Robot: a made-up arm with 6 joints. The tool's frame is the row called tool.
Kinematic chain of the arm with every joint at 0, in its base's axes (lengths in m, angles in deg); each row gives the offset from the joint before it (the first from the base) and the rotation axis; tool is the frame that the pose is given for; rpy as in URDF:
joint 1: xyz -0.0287 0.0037 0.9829 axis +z
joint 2: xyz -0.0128 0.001 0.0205 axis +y
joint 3: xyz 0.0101 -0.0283 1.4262 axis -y
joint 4: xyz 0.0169 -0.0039 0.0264 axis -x
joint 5: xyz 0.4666 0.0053 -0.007 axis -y
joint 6: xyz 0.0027 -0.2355 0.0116 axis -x
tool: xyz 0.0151 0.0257 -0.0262 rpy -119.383 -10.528 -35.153
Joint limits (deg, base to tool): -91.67..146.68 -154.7..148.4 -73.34..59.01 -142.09..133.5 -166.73..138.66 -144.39..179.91
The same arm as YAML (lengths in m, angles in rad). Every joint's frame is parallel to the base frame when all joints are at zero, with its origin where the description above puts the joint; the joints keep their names.
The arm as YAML. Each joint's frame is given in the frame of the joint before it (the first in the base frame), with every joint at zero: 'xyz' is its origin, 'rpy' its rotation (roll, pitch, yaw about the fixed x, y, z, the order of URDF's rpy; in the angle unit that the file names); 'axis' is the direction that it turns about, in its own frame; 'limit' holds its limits. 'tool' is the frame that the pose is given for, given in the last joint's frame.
units:
  length: m
  angle: rad
joints:
  - name: joint 1
    type: revolute
    origin:
      xyz: [-0.0287, 0.0037, 0.9829]
      rpy: [0.0, 0.0, 0.0]
    axis: [0.0, 0.0, 1.0]
    limit:
      lower: -1.5999
      upper: 2.56
  - name: joint 2
    type: revolute
    origin:
      xyz: [-0.0128, 0.001, 0.0205]
      rpy: [0.0, 0.0, 0.0]
    axis: [0.0, 1.0, 0.0]
    limit:
      lower: -2.7
      upper: 2.5901
  - name: joint 3
    type: revolute
    origin:
      xyz: [0.0101, -0.0283, 1.4262]
      rpy: [0.0, 0.0, 0.0]
    axis: [0.0, -1.0, 0.0]
    limit:
      lower: -1.28
      upper: 1.0299
  - name: joint 4
    type: revolute
    origin:
      xyz: [0.0169, -0.0039, 0.0264]
      rpy: [0.0, 0.0, 0.0]
    axis: [-1.0, 0.0, 0.0]
    limit:
      lower: -2.4799
      upper: 2.33
  - name: joint 5
    type: revolute
    origin:
      xyz: [0.4666, 0.0053, -0.007]
      rpy: [0.0, 0.0, 0.0]
    axis: [0.0, -1.0, 0.0]
    limit:
      lower: -2.91
      upper: 2.4201
  - name: joint 6
    type: revolute
    origin:
      xyz: [0.0027, -0.2355, 0.0116]
      rpy: [0.0, 0.0, 0.0]
    axis: [-1.0, 0.0, 0.0]
    limit:
      lower: -2.5201
      upper: 3.14
tool:
  origin:
    xyz: [0.0151, 0.0257, -0.0262]
    rpy: [-2.0836, -0.1837, -0.6135]

